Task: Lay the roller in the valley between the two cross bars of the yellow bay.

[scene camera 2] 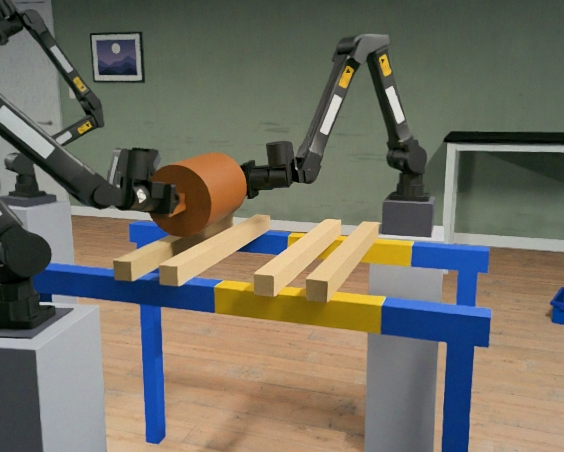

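Note:
The orange roller is over the two left cross bars, at the blue part of the frame; whether it touches them I cannot tell. The gripper of the arm at the left front is at the roller's near end and looks shut on its stub. The gripper of the arm at the back right is at the far end; its fingertips are hidden. Two wooden cross bars lie side by side with a gap across the yellow bay's rails.
Blue rails run on to the right of the yellow bay. Another arm stands at the back left, its wrist raised at the picture's edge. A black-topped table is at the right back. A blue bin shows at the right edge.

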